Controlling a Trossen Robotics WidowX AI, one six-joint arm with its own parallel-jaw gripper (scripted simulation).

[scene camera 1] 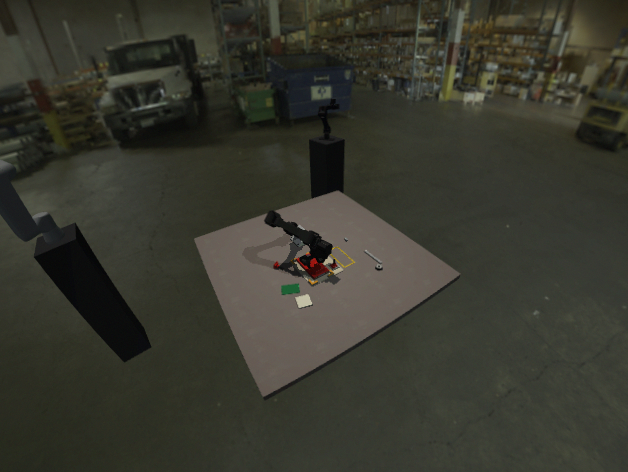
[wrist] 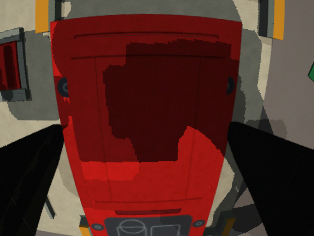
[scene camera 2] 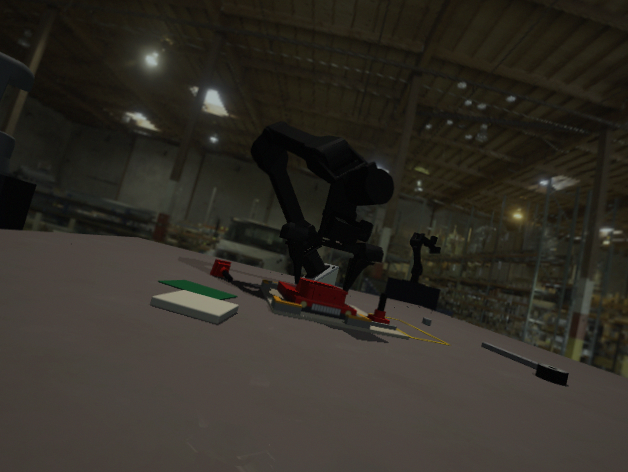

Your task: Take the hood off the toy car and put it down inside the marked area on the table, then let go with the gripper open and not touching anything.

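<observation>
Open and holding nothing: that is the state of my gripper [scene camera 2: 320, 289]. I find the gripper in the wrist view too [wrist: 146, 132].
</observation>
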